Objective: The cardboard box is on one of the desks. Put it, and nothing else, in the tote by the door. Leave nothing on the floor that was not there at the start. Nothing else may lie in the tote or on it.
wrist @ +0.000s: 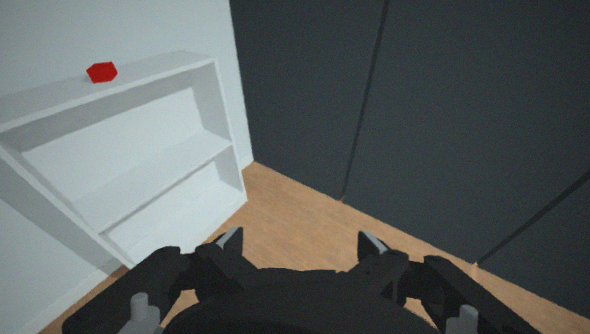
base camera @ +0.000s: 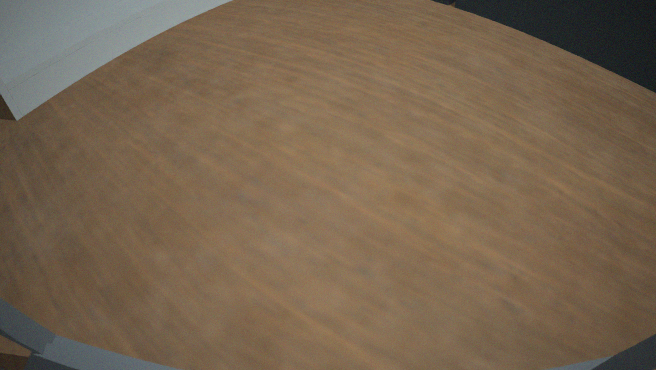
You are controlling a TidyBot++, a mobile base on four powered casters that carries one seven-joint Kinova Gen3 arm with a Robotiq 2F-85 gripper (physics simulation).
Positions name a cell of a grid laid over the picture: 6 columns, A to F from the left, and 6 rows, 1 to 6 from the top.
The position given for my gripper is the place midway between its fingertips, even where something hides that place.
Note:
I see my gripper (wrist: D5) and a white shelf (base camera: A1).
The white shelf shows as well in the wrist view (wrist: A3).

